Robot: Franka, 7 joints.
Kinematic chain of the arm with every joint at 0, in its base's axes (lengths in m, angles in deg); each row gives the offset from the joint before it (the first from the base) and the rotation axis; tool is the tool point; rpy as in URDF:
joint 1: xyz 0 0 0.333 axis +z
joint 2: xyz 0 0 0 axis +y
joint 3: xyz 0 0 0.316 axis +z
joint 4: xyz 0.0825 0 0 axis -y
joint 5: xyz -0.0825 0 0.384 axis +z
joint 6: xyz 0 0 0 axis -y
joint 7: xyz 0.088 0 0 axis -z
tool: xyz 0 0 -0.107 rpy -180 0 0
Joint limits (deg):
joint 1: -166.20..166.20
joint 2: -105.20..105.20
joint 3: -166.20..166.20
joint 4: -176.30..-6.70
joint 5: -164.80..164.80
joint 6: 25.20..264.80
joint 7: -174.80..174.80
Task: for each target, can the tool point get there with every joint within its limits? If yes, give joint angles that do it. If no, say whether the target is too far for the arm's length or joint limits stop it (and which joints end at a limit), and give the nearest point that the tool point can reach.
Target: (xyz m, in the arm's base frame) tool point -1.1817 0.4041 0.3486
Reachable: no: too far | nearest point -0.8117 0.2776 0.3437 | short by 0.391 m
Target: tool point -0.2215 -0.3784 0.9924
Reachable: yes | joints 15.62 0.59 -132.33 -47.33 -23.28 103.78 7.18
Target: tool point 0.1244 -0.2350 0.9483
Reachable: yes | joints 103.10 -78.21 -18.16 -101.30 122.50 74.44 -33.75
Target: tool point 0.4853 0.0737 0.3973
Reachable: yes | joints 71.06 40.56 -59.66 -107.56 -50.54 48.22 -108.61
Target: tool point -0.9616 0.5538 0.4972
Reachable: no: too far | nearest point -0.7354 0.4235 0.4586 | short by 0.264 m
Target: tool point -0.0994 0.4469 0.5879
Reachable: yes | joints 4.74 -21.98 101.82 -106.03 106.70 242.42 141.00
